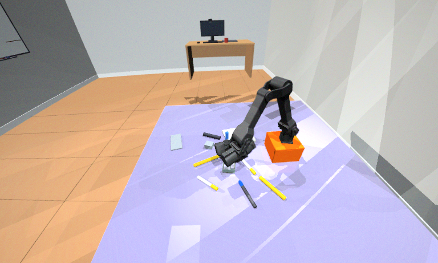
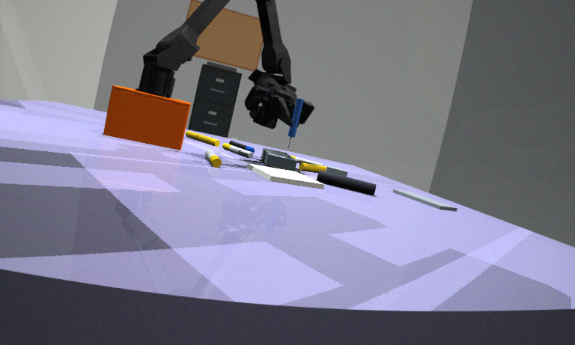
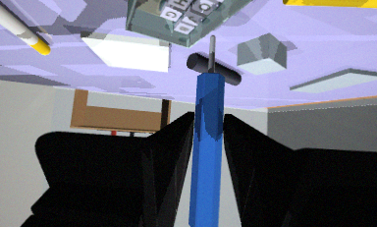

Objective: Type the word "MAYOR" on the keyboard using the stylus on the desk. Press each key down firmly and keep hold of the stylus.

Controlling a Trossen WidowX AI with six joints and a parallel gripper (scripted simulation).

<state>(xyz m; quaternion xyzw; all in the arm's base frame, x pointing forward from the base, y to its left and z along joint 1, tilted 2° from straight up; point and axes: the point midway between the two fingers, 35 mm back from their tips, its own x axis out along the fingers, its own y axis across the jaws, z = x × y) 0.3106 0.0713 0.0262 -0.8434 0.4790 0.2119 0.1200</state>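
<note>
Right now the small grey block is 11 cm ahead of my gripper tip, 6 cm to the right of it and 9 cm below it. From my gripper tip the other things lie so: white pad (2 cm behind, 19 cm to the right, 10 cm below); stylus (1 cm below); black cylinder (11 cm ahead, 15 cm to the right, 9 cm below).
</note>
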